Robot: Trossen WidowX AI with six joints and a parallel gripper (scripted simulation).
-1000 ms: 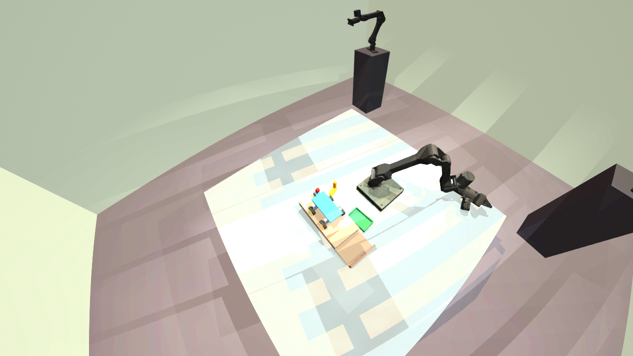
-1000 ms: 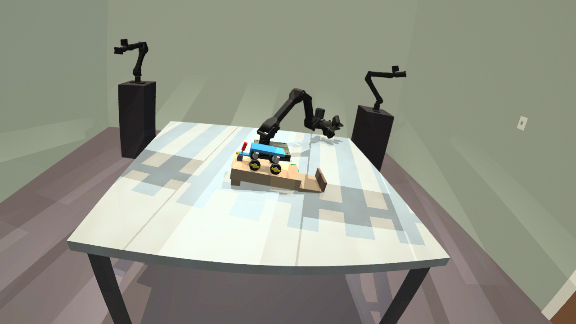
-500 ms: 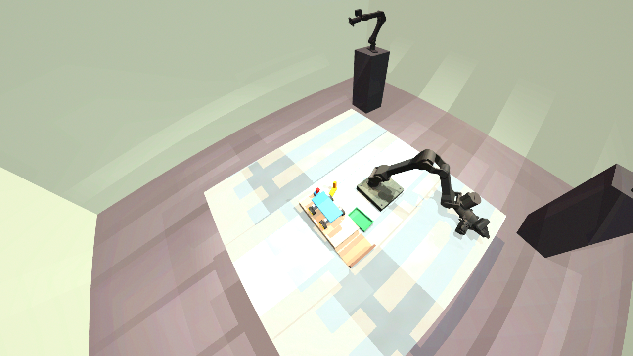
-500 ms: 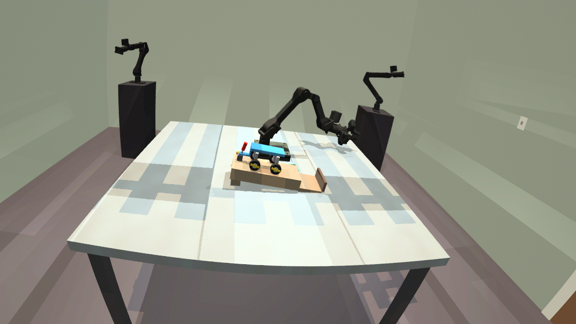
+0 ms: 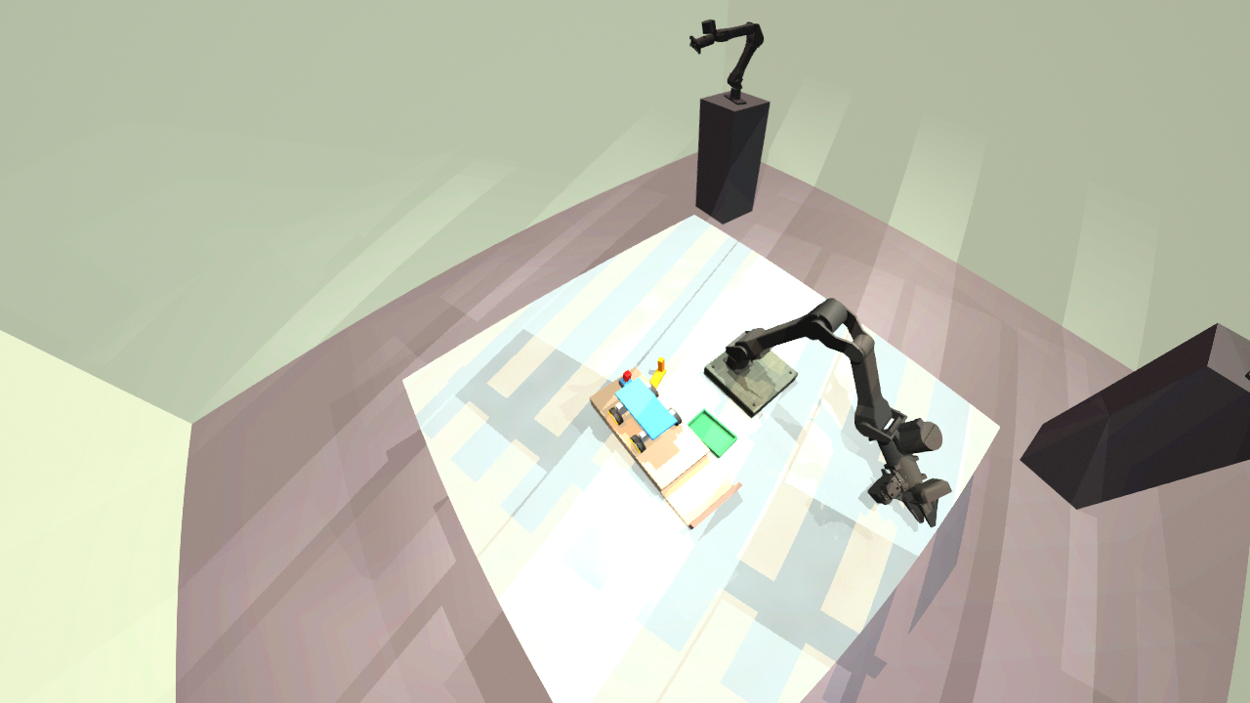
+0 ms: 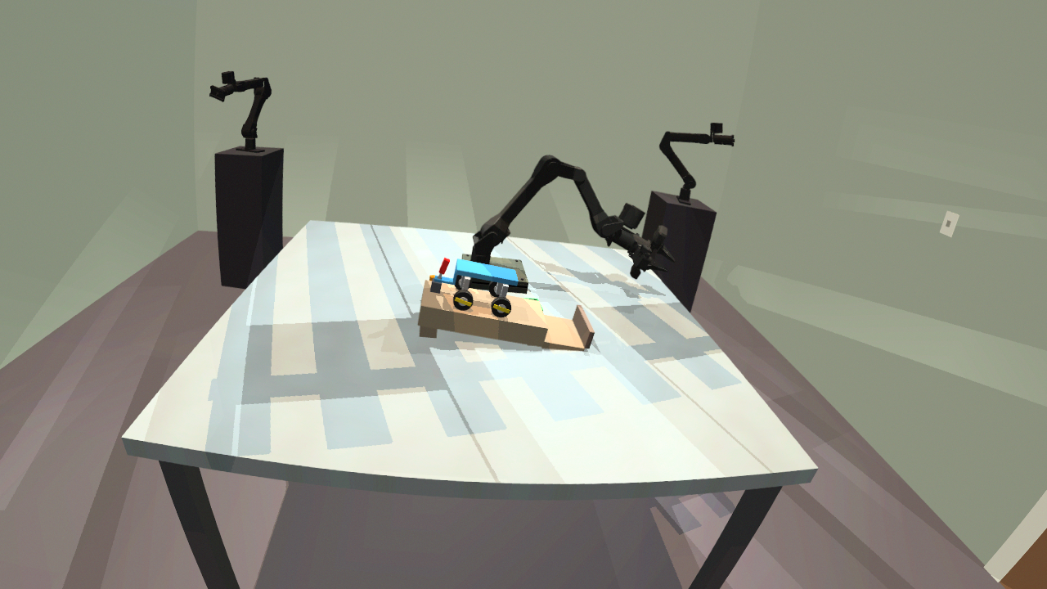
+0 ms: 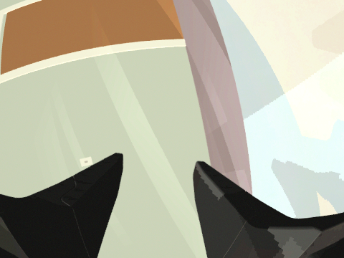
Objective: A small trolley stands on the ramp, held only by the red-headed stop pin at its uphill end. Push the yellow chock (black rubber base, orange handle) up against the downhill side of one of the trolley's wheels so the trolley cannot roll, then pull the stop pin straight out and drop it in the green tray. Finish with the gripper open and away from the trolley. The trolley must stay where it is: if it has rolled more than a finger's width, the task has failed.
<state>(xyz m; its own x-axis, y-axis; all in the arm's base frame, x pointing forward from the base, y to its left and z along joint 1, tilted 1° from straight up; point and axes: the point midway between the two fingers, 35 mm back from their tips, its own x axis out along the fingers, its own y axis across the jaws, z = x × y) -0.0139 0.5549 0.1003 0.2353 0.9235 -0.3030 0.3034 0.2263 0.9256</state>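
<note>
My gripper tip is 32 cm short of the red-headed stop pin, 68 cm to the left of it and 1 cm below it. Also, from my gripper tip: raised lip (31 cm ahead, 32 cm to the right, 9 cm below); green tray (20 cm ahead, 47 cm to the right, 12 cm below); ramp (33 cm ahead, 57 cm to the right, 7 cm below).
</note>
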